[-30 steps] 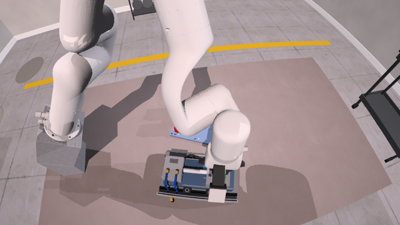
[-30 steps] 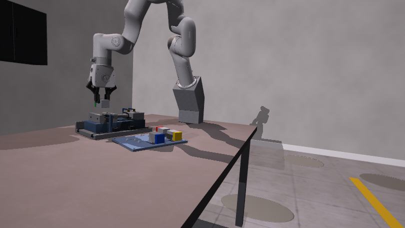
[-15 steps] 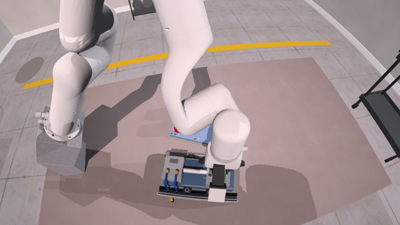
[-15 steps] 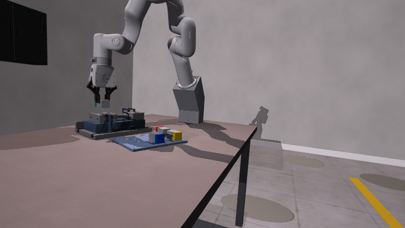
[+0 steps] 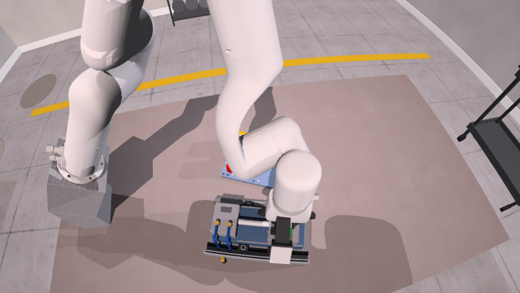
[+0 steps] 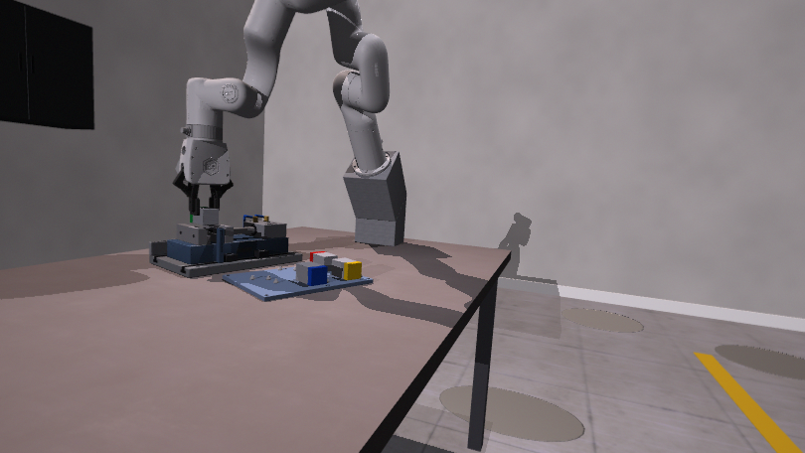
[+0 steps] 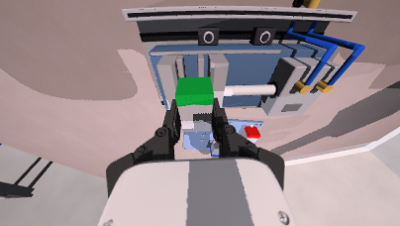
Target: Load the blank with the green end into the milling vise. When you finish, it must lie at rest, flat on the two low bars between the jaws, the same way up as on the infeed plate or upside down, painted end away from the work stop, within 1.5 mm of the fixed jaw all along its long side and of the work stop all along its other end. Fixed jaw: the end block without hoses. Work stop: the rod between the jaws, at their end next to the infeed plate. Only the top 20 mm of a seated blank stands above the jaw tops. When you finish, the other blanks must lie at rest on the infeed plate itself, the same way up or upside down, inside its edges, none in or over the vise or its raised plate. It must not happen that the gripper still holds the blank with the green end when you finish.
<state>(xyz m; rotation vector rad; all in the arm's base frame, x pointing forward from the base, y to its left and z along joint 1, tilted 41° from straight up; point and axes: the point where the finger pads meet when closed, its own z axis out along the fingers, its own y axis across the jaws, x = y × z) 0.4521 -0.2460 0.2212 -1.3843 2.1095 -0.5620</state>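
My hand is 30 mm short of the fixed jaw, 10 mm to the left of it and 60 mm above it. The rest, counted from my hand: moving jaw (30 mm behind, 20 mm to the left, 60 mm below); then work stop rod (20 mm ahead, 50 mm to the left, 50 mm below); then green-ended blank (20 mm below).
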